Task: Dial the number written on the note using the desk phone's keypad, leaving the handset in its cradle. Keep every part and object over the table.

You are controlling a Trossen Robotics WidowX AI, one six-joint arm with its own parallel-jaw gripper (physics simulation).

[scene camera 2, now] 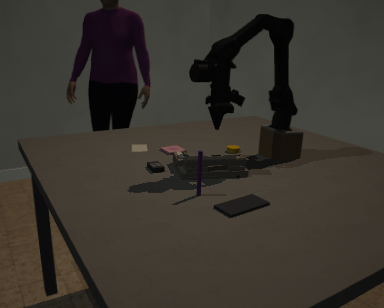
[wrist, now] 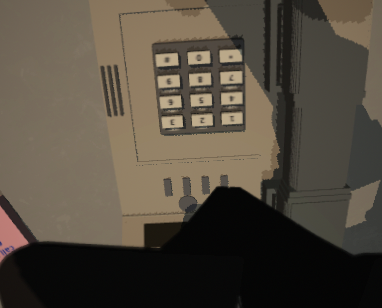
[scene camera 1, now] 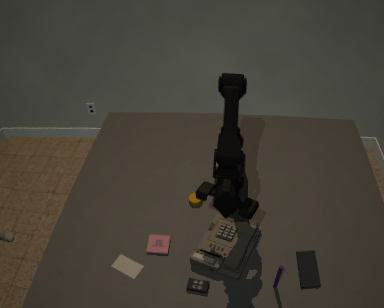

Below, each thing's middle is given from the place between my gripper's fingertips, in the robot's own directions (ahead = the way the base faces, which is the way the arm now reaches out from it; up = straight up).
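The keypad [wrist: 215, 67] is here, with my gripper 2 cm past it and 11 cm above it. The desk phone [scene camera 2: 224, 171] is 3 cm ahead of my hand, 1 cm to the left of it and 11 cm below it. As for the dark flat slab [scene camera 1: 307, 264], I find it 8 cm ahead of my hand, 29 cm to the left of it and 13 cm below it. Going by their middles, the slab is the farthest from my gripper of the things named here.
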